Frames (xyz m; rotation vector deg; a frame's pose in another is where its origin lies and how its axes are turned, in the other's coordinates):
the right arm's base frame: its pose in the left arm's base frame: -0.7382 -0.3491 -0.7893 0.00 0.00 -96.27
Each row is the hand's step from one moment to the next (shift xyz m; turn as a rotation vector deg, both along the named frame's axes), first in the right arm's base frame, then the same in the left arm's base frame.
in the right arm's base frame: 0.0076 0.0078 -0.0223 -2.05 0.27 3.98
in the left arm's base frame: 0.0069 -0.0084 -0.0223 0.49 2.01 3.98
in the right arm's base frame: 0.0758 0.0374 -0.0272 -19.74 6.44 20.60
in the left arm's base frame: 0.0289 -0.0794 -0.0272 8.56 18.92 20.60
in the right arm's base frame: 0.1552 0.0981 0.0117 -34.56 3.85 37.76
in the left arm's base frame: 0.0806 -0.1650 0.0117 7.60 33.93 37.76
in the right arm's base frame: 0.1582 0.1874 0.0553 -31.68 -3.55 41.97
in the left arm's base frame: 0.1690 -0.1777 0.0553 -0.07 31.88 41.97
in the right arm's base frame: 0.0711 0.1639 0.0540 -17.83 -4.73 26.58
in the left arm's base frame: 0.1552 -0.0886 0.0540 -2.75 18.24 26.58
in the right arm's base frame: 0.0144 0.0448 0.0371 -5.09 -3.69 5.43
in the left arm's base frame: 0.0430 -0.0192 0.0371 -3.11 5.46 5.43
